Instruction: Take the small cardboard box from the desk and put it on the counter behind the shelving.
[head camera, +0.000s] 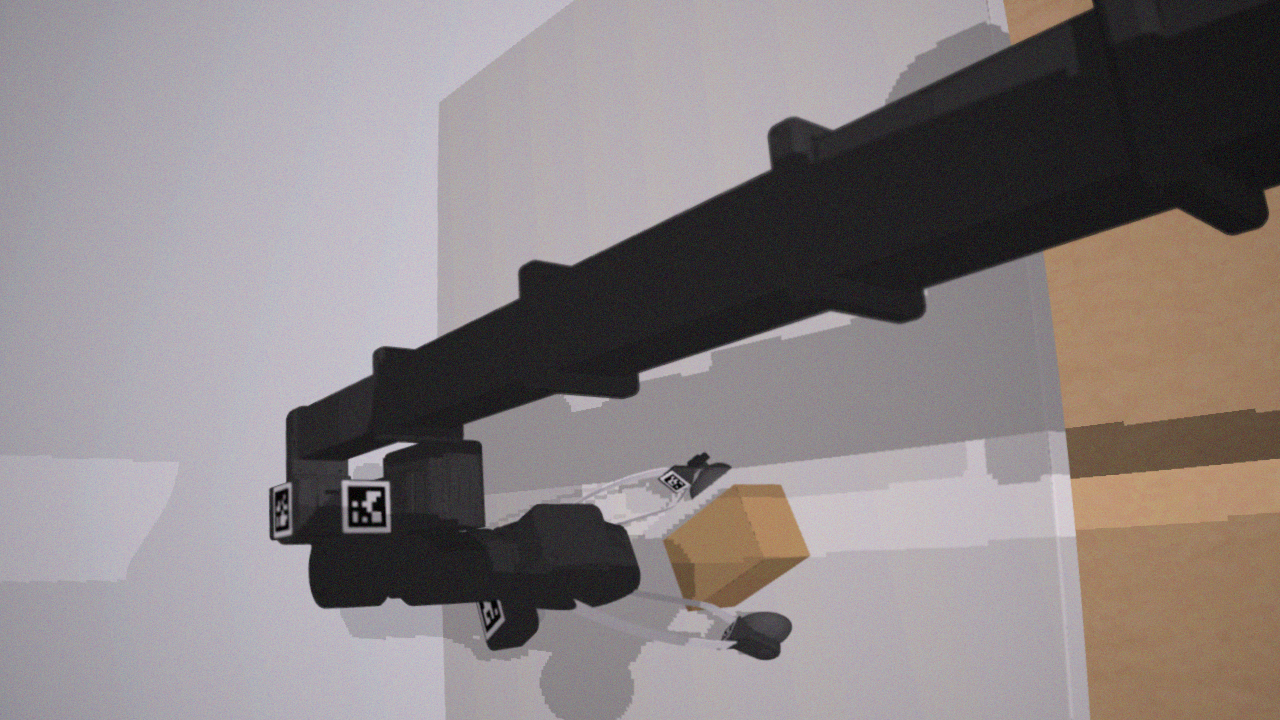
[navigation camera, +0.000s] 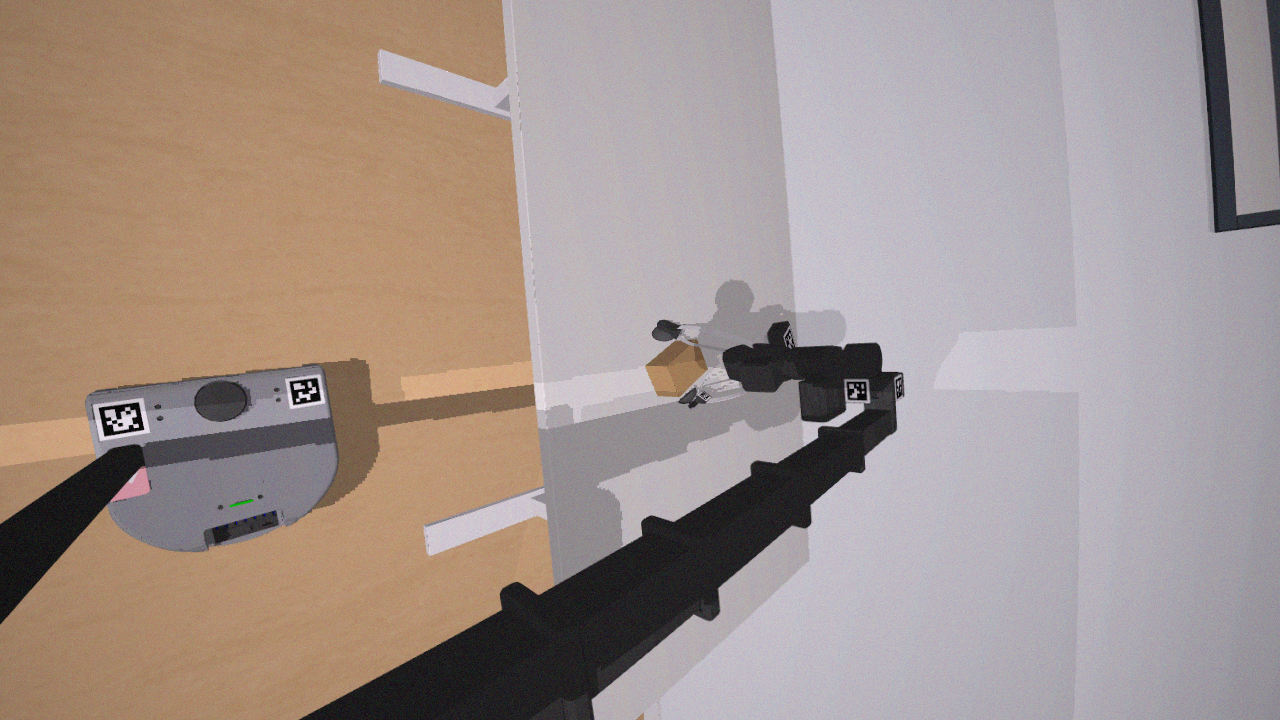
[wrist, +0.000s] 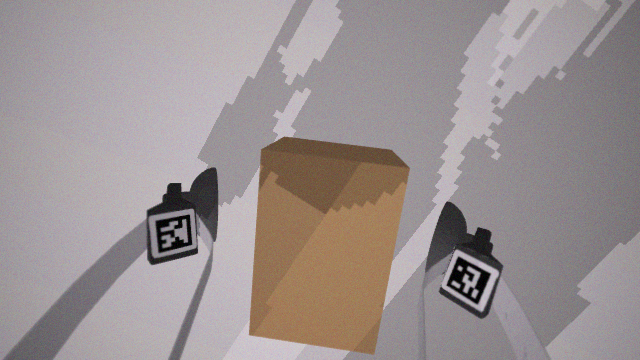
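Where they show: robot's base at its link origin: (navigation camera: 222, 399).
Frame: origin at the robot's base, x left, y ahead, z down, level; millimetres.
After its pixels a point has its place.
Observation:
The small cardboard box (head camera: 720, 541) @(z -770, x -576, y -30 mm) (navigation camera: 675, 368) @(z -770, x -554, y -22 mm) (wrist: 325, 270) stands on the pale grey desk (head camera: 895, 644) @(z -720, x -466, y 51 mm) (navigation camera: 644, 179) @(z -720, x -583, y 301 mm) (wrist: 75, 100), partly in shadow. My gripper (head camera: 735, 557) @(z -720, x -592, y -22 mm) (navigation camera: 678, 364) @(z -720, x -592, y -22 mm) (wrist: 326, 209) @(z -720, x -592, y -22 mm) is open, with its two fingertips on opposite sides of the box. In the wrist view a gap shows between each dark fingertip and the box, and the box's lower edge is towards the bottom of the view. The fingers do not hold it. The exact height of the fingertips over the desk is hard to tell. The counter and the shelving do not show in these views.
My black telescoping arm (head camera: 680, 277) @(z -1072, x -272, y -101 mm) (navigation camera: 657, 582) @(z -1074, x -176, y -89 mm) reaches across the desk. My grey base (navigation camera: 268, 465) @(z -160, x -51, y -132 mm) stands on the wooden floor (head camera: 1181, 608) @(z 0, x -551, y 92 mm) (navigation camera: 268, 179) @(z -1, x -137, y 471 mm). White desk feet (navigation camera: 443, 85) (navigation camera: 483, 523) stick out below the desk edge. A pale wall lies beyond the desk.

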